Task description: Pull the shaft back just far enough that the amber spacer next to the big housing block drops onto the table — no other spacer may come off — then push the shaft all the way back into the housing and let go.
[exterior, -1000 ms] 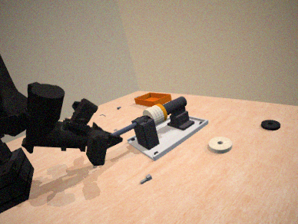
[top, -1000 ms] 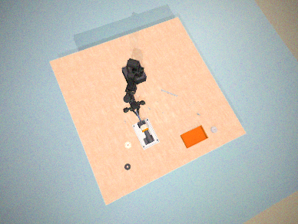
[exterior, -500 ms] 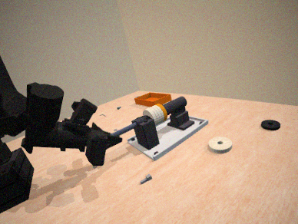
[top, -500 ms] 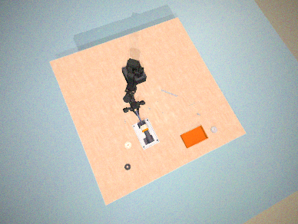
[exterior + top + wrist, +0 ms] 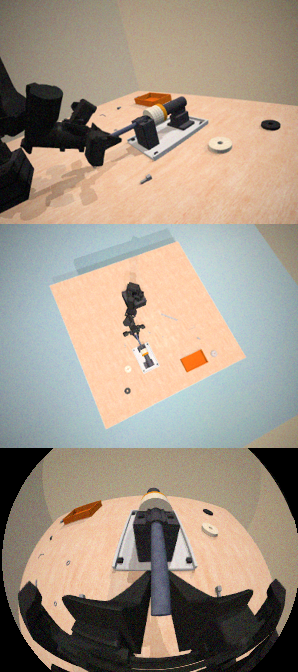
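My gripper tip is now 70 mm short of the shaft and 20 mm below it. Round my gripper tip: cream washer: 170 mm ahead, 180 mm to the right, 60 mm below; black washer: 320 mm ahead, 260 mm to the right, 60 mm below; amber spacer: 140 mm ahead, 10 mm to the right, 20 mm above.
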